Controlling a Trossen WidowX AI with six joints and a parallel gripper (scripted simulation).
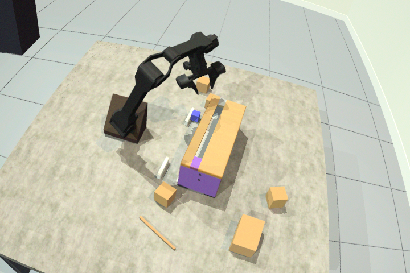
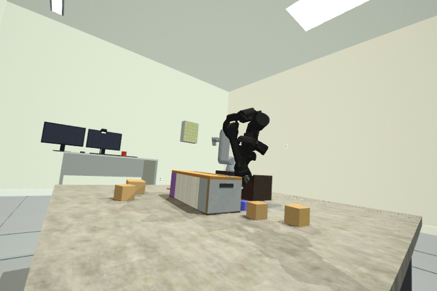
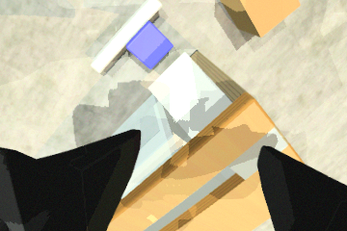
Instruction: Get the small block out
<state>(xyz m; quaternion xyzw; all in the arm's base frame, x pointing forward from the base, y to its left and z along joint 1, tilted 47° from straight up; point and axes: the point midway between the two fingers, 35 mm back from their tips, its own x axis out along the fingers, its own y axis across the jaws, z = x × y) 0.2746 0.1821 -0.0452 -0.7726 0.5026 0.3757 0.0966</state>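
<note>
My gripper tip is now 150 mm above the blue block, 20 mm past it and 10 mm to the right of it. From my gripper tip the other things lie so: tan block 520 mm to the right, 230 mm ahead, 130 mm below; thin stick 560 mm to the right, 160 mm below, 70 mm behind; tan-topped box 160 mm to the right, 100 mm below, 30 mm ahead.
</note>
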